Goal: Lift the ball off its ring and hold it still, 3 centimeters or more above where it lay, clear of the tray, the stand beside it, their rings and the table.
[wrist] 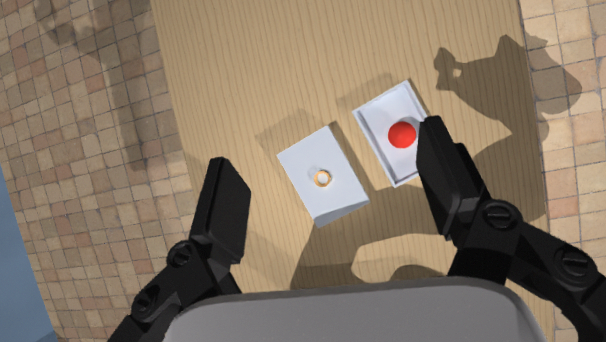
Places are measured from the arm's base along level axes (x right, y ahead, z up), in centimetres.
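Pixels of known places: gripper, fingertip midpoint: (323, 158).
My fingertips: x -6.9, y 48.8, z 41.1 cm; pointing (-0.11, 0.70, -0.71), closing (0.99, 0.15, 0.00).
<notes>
Ahead of a thing's pixels: the offset from my fingertips to its middle. "spot": to the spot under its first point. Level surfaces: height alone.
A red ball @(dx +11.8, dy +0.9, dz -45.6 cm) (402, 134) rests inside a white tray (374, 131) with raised walls, right of the middle of the wrist view; the ring under it is hidden. A white stand (304, 158) with a flat top is beside the tray, to its left, with a small orange ring @(spot: dx -6.1, dy -8.9, dz -43.9 cm) (316, 183) on it. My gripper (323, 158) is wide open with nothing between its fingers. It is high above the table; its right finger covers part of the tray's right side, close beside the ball in the view.
The tray and stand are on a wooden table @(dz -49.5 cm) (280, 60), with a narrow gap between them. The table's long edges show at left and right, with tiled floor (90, 200) beyond. Dark shadows of the arm fall across the table.
</notes>
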